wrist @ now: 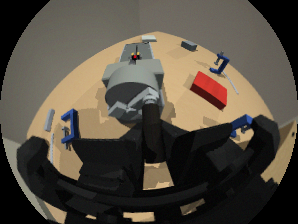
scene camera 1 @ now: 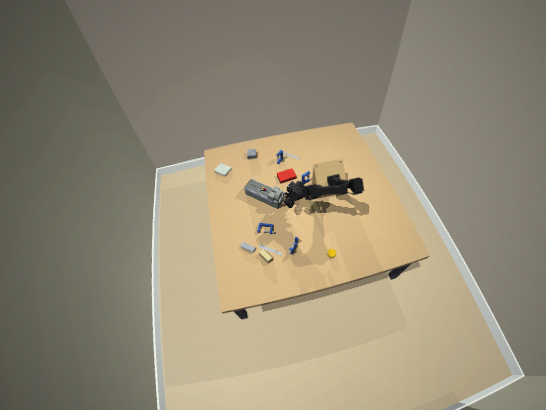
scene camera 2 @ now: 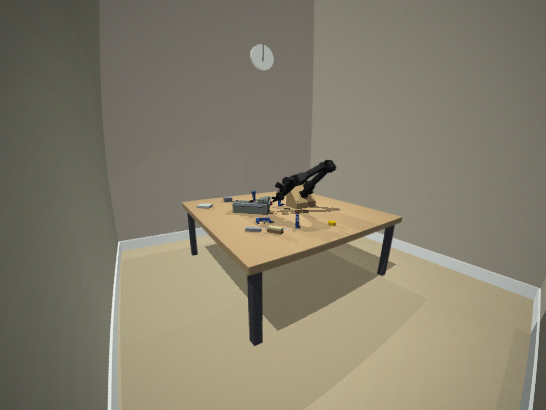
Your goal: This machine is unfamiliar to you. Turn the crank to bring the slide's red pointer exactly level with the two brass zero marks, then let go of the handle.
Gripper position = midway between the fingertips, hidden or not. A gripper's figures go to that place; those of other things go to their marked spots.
My gripper (wrist: 149, 121) is 0.10 m from the lens. A dark crank handle (wrist: 154, 153): 0.06 m from the lens.
